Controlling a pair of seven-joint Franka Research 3 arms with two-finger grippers.
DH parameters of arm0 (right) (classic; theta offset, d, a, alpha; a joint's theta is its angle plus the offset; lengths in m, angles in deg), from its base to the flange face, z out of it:
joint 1: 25.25 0.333 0 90
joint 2: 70.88 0 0 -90
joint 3: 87.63 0.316 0.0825 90
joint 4: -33.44 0 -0.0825 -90
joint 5: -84.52 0.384 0 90
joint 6: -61.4 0 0.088 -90
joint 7: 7.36 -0.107 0 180
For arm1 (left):
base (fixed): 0 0 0 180
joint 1: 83.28 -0.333 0 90
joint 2: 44.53 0 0 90
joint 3: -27.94 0.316 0.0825 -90
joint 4: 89.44 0 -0.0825 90
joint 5: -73.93 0.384 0 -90
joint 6: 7.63 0 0.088 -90
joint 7: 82.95 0.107 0 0
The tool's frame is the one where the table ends.
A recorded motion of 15 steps. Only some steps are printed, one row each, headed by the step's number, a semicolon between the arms.
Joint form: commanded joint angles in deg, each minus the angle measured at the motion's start. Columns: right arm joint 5, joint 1, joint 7, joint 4, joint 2, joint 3, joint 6; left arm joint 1, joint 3, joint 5, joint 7, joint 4, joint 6, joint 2.
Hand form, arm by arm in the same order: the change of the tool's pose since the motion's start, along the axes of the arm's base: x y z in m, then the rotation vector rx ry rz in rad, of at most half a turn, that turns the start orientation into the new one. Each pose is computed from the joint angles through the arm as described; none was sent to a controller.
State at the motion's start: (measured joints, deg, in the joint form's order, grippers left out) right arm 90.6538 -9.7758 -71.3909 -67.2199 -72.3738 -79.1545 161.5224; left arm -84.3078 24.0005 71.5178 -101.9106 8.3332 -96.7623 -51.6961
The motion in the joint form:
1: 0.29 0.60 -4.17 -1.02 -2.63 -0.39 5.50; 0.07 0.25 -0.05 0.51 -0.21 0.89 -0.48
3: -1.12 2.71 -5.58 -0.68 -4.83 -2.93 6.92; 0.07 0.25 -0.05 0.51 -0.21 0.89 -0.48
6: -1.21 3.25 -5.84 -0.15 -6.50 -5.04 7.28; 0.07 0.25 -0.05 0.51 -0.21 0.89 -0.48
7: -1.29 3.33 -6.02 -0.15 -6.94 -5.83 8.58; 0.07 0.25 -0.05 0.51 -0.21 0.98 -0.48
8: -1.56 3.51 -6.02 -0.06 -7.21 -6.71 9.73; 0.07 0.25 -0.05 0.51 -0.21 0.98 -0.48
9: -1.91 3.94 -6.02 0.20 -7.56 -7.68 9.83; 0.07 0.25 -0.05 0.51 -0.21 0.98 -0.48
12: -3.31 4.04 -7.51 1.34 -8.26 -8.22 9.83; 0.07 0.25 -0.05 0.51 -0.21 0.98 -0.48
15: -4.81 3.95 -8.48 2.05 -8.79 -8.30 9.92; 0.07 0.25 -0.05 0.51 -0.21 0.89 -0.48
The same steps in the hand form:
1: 0.0154 0.0071 -0.0264 0.0164 -0.0187 -0.0806; -0.0040 0.0016 0.0047 -0.0010 0.0032 -0.0063
3: 0.0272 0.0050 -0.0444 -0.0099 -0.0200 -0.1077; -0.0040 0.0016 0.0047 -0.0010 0.0032 -0.0063
6: 0.0397 -0.0072 -0.0571 -0.0202 -0.0088 -0.1394; -0.0040 0.0016 0.0047 -0.0010 0.0032 -0.0063
7: 0.0458 -0.0128 -0.0598 -0.0171 -0.0233 -0.1565; -0.0041 0.0016 0.0046 -0.0009 0.0048 -0.0064
8: 0.0515 -0.0187 -0.0603 -0.0164 -0.0414 -0.1688; -0.0041 0.0016 0.0046 -0.0009 0.0048 -0.0064
9: 0.0552 -0.0234 -0.0617 -0.0240 -0.0450 -0.1760; -0.0041 0.0016 0.0046 -0.0009 0.0048 -0.0064
12: 0.0618 -0.0275 -0.0598 -0.0439 -0.0605 -0.2012; -0.0041 0.0016 0.0046 -0.0009 0.0048 -0.0064
15: 0.0662 -0.0298 -0.0595 -0.0648 -0.0746 -0.2122; -0.0040 0.0016 0.0047 -0.0010 0.0032 -0.0063

